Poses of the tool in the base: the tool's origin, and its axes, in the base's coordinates. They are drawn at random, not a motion.
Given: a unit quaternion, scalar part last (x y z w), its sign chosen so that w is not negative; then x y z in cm.
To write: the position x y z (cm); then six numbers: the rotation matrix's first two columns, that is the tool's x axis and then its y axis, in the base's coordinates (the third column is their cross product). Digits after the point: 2 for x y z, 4 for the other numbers.
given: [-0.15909, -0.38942, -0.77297, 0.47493, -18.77, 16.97, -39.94]
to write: [-18.77, 16.97, -39.94, -0.4983, -0.6103, 0.6158, 0.8581, -0.2456, 0.4509]
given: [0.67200, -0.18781, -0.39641, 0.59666, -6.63, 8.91, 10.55]
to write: [-6.63, 8.91, 10.55, 0.6152, -0.7255, -0.3087, 0.2206, -0.2174, 0.9508]
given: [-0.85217, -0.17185, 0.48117, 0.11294, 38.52, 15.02, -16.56]
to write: [38.52, 15.02, -16.56, 0.4779, 0.4016, -0.7813, 0.1842, -0.9154, -0.3579]
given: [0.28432, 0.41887, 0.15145, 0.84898, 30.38, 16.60, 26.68]
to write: [30.38, 16.60, 26.68, 0.6032, 0.4953, -0.6251, -0.0190, 0.7924, 0.6096]
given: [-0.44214, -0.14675, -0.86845, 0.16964, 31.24, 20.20, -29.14]
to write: [31.24, 20.20, -29.14, -0.5515, -0.1649, 0.8177, 0.4244, -0.8994, 0.1049]
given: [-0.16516, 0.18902, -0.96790, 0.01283, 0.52, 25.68, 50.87]
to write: [0.52, 25.68, 50.87, -0.9451, -0.0873, 0.3149, -0.0376, -0.9282, -0.3701]
